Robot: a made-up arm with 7 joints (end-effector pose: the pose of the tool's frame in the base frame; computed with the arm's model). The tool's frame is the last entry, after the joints.
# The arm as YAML. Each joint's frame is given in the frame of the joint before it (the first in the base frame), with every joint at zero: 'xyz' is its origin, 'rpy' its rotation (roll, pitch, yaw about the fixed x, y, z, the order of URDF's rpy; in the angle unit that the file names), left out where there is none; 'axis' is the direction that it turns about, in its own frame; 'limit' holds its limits. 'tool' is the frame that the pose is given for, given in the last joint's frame.
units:
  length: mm
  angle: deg
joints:
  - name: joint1
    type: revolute
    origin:
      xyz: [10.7, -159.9, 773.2]
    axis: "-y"
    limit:
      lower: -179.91
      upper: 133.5
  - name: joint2
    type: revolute
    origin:
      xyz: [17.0, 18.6, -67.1]
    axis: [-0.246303, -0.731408, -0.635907]
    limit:
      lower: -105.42
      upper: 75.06
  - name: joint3
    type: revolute
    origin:
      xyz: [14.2, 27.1, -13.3]
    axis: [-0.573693, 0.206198, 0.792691]
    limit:
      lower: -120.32
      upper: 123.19
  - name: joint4
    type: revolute
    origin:
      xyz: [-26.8, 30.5, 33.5]
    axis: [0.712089, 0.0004, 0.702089]
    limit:
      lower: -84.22
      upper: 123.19
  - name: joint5
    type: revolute
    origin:
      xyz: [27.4, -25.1, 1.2]
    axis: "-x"
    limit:
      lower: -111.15
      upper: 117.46
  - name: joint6
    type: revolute
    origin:
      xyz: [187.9, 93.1, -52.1]
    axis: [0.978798, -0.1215, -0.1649]
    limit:
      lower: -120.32
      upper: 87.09
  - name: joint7
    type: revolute
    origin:
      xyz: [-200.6, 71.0, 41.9]
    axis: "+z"
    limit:
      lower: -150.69
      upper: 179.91
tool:
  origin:
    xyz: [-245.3, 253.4, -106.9]
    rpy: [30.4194, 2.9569, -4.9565]
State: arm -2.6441 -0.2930 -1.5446 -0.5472 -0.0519 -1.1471 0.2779
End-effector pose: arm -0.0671 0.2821 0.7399 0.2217 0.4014 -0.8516 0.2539
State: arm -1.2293 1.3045 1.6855 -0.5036 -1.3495 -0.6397 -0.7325
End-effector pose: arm -0.4408 0.1153 0.5143 0.8796 -0.3771 0.2491 -0.1482
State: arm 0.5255 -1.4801 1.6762 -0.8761 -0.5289 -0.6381 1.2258
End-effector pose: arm 0.1967 -0.3756 0.8610 0.0342 -0.4897 0.1997 0.8480
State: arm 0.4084 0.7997 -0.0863 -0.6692 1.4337 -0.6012 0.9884
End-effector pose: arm -0.0130 0.1231 0.4672 0.6486 -0.2557 0.4405 -0.5656
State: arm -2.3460 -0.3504 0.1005 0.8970 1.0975 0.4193 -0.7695
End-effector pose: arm 0.1509 0.2604 1.1376 0.3260 0.1027 0.8862 -0.3128
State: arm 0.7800 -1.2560 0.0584 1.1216 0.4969 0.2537 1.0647
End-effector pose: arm -0.1181 -0.4117 0.6086 0.1879 0.3621 0.2486 0.8785
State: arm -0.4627 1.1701 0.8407 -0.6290 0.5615 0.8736 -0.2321
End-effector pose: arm 0.0703 -0.0939 0.2236 0.8636 -0.2631 -0.3192 -0.2883
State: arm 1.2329 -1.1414 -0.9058 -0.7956 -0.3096 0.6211 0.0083
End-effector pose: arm 0.0164 0.3367 0.9550 0.6907 0.6453 -0.2610 -0.1960
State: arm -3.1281 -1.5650 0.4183 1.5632 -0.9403 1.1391 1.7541
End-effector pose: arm -0.1812 -0.3970 0.6829 0.1647 0.5223 0.3520 0.7591
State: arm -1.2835 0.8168 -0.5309 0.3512 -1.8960 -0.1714 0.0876
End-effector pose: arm -0.1112 0.0389 1.1842 0.4301 0.8593 -0.1568 -0.2283
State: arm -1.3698 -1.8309 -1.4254 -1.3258 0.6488 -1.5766 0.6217
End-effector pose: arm 0.2096 0.1502 0.8183 0.6710 0.3090 -0.4421 -0.5088
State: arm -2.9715 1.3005 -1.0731 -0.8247 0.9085 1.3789 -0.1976
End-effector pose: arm -0.2854 -0.1797 0.4649 0.7017 -0.5609 -0.0065 -0.4393
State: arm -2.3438 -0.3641 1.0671 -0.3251 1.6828 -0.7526 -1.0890
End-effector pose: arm -0.3571 -0.3924 0.5621 0.7648 0.1393 -0.0216 0.6287
